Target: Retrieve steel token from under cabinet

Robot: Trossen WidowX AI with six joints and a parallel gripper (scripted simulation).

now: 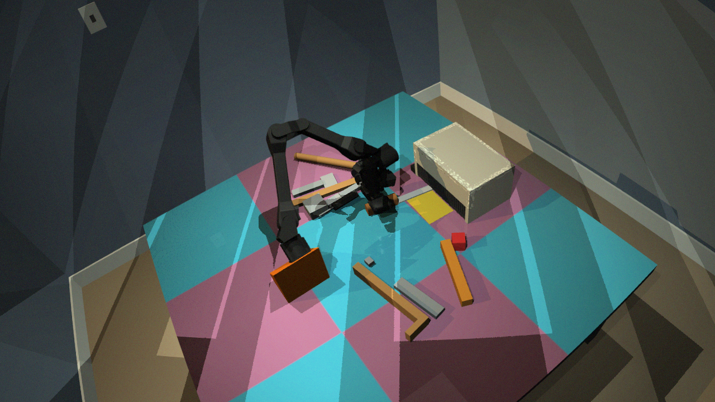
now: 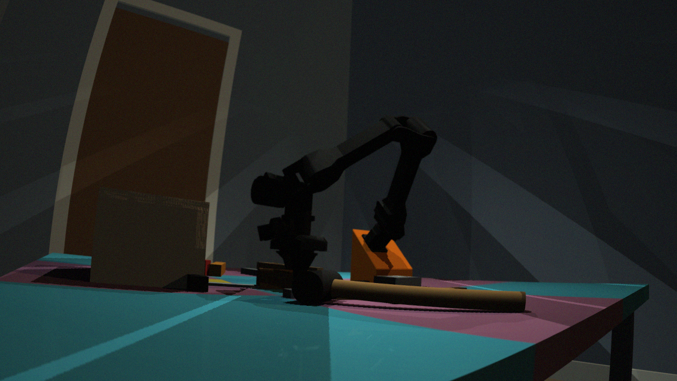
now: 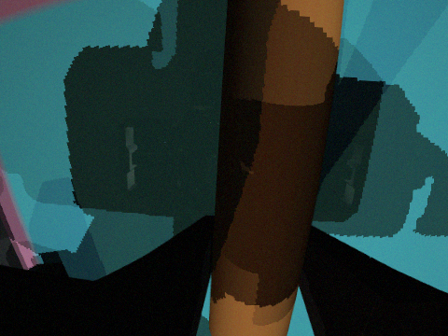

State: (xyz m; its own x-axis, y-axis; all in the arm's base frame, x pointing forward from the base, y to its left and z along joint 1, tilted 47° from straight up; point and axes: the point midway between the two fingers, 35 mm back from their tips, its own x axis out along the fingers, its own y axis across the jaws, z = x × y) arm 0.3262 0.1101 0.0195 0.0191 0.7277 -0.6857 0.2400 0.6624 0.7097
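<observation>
My gripper tip is 10 cm past the screwdriver and 10 cm to the right of it. The rest, counted from my gripper tip: long wooden stick: 12 cm behind, 20 cm to the left; then small grey cube: 15 cm behind, 17 cm to the right; then grey block: 16 cm behind, 15 cm to the left, 1 cm above.
</observation>
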